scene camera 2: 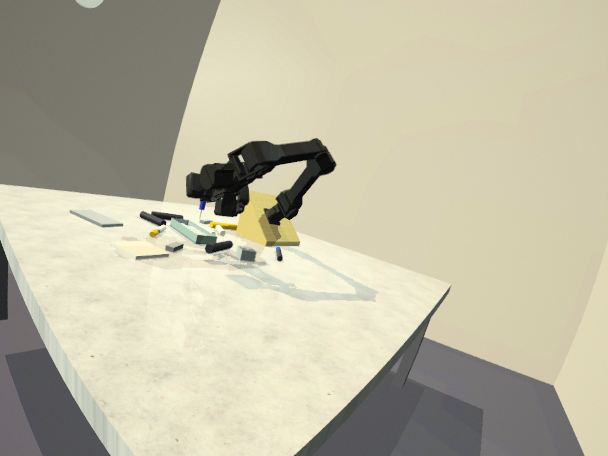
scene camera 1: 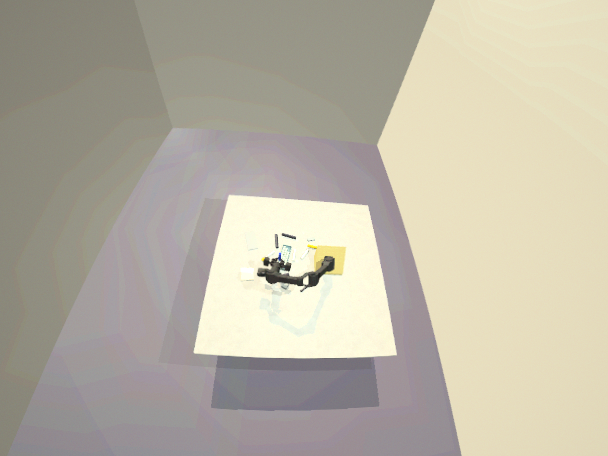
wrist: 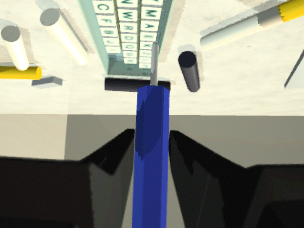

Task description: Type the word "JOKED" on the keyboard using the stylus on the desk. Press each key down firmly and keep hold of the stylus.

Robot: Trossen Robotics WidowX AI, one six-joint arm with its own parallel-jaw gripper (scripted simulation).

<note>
In view: my gripper [scene camera 2: 203, 200].
My gripper is seen too in the wrist view [wrist: 151, 137].
</note>
